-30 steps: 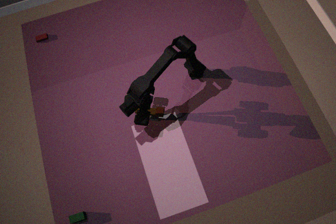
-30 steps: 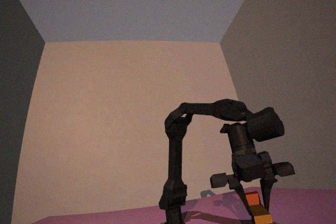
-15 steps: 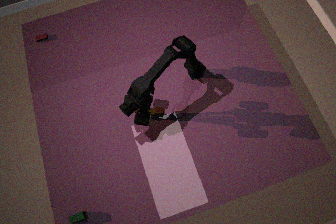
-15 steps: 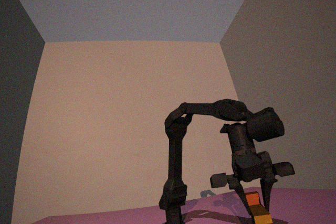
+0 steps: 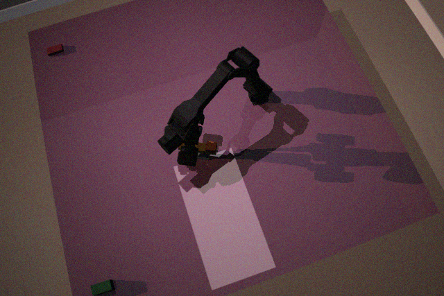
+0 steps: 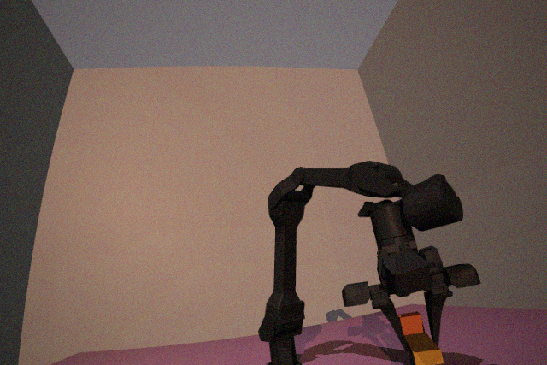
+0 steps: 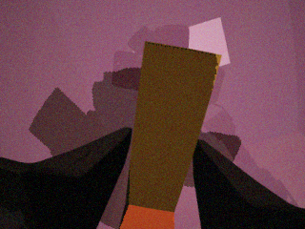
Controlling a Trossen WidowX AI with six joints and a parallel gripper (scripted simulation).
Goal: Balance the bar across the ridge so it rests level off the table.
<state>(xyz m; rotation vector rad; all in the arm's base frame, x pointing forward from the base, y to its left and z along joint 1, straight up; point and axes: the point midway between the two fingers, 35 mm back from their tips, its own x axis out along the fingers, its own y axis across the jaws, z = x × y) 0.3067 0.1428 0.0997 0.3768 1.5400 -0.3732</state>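
Right now the bar is 40 mm behind my gripper tip, 20 mm to the left of it and 10 mm above it. Also, from my gripper tip: green block: 430 mm ahead, 360 mm to the left, 50 mm below; red block: 640 mm to the right, 430 mm ahead, 60 mm below.
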